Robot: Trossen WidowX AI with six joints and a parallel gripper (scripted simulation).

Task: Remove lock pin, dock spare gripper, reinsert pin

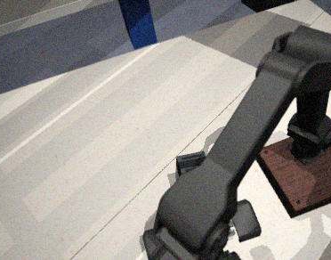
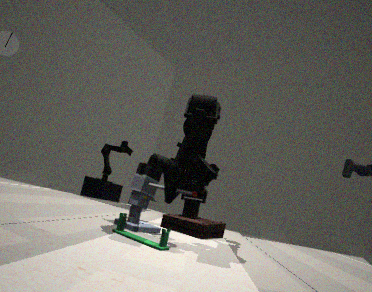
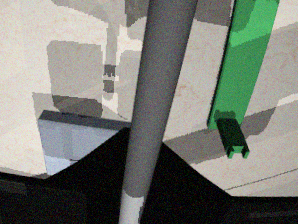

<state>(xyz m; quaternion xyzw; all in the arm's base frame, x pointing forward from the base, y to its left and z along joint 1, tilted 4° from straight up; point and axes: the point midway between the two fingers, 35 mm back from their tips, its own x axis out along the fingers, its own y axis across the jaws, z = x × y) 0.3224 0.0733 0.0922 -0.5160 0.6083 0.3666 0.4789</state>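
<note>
The grey mount is 100 mm to the right of my gripper tip, 40 mm below it and 40 mm behind it. The rest, counted from my gripper tip: spare gripper 100 mm to the right, 40 mm behind, 30 mm above; green rack 80 mm ahead, 70 mm below, 10 mm to the right.
</note>
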